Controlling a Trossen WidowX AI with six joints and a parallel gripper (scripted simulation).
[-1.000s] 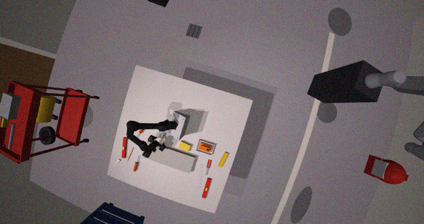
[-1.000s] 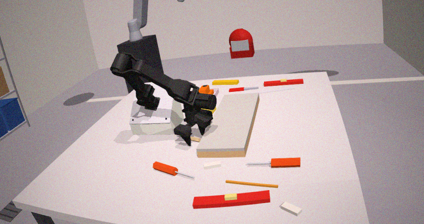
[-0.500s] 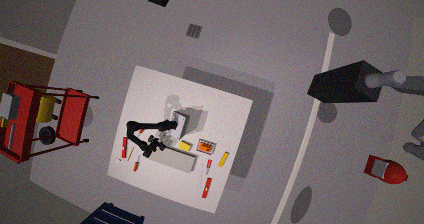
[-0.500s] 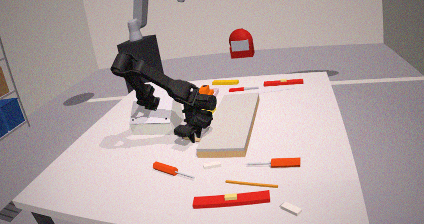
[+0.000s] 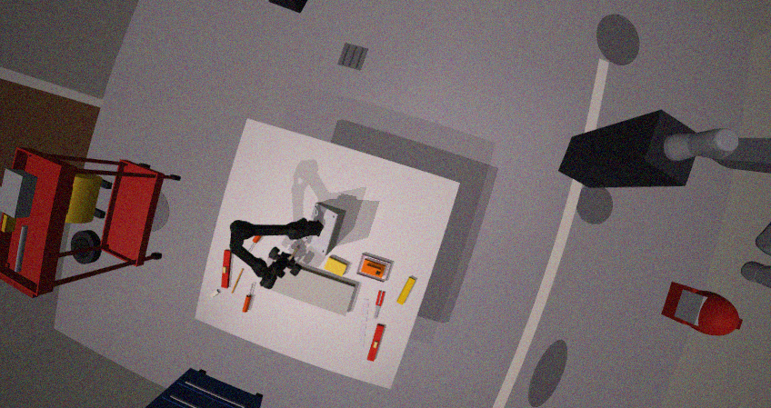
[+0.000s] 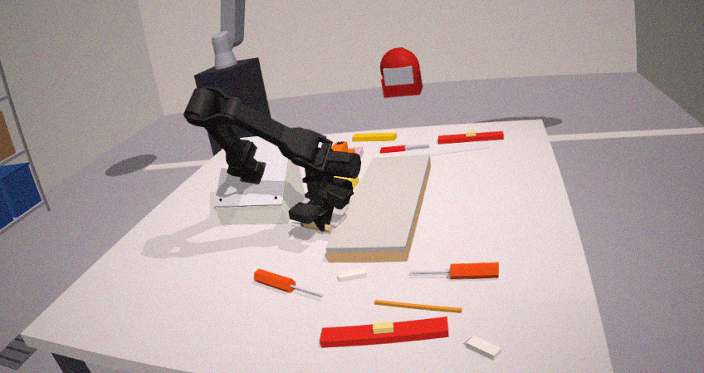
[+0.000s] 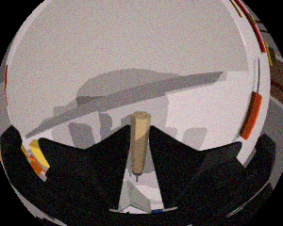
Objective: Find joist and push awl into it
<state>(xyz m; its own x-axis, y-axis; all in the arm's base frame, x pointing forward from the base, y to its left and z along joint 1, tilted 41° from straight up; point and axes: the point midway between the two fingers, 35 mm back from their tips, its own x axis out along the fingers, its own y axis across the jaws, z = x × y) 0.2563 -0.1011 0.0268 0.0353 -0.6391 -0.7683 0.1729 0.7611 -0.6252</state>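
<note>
Now: gripper tip 60 mm past the awl and 10 mm to the right of it. From my gripper tip the other things lie so: yellow block: 60 mm behind, 250 mm to the left; then pink tray: 150 mm behind, 440 mm to the left; then orange rod: 310 mm ahead, 250 mm to the right, 10 mm below.
</note>
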